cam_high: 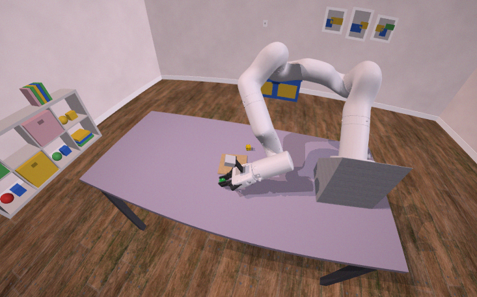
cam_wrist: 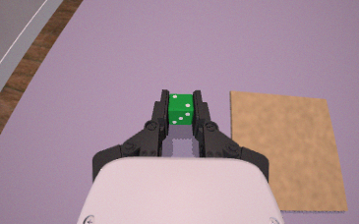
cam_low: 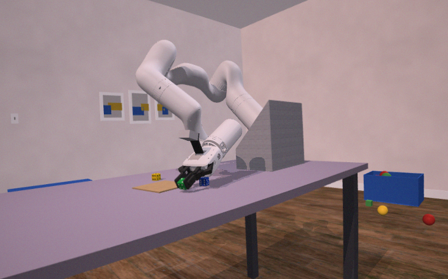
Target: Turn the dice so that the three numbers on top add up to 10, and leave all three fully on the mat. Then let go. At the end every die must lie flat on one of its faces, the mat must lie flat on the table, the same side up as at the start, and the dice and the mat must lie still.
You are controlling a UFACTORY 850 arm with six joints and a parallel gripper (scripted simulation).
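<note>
My hand is 10 cm past the blue die, 3 cm to the left of it and 2 cm above it. Round my hand: tan mat 1 cm behind, 14 cm to the right, 3 cm below; then green die 1 cm ahead, 1 cm below; then yellow die 6 cm behind, 27 cm to the right, 2 cm below.
</note>
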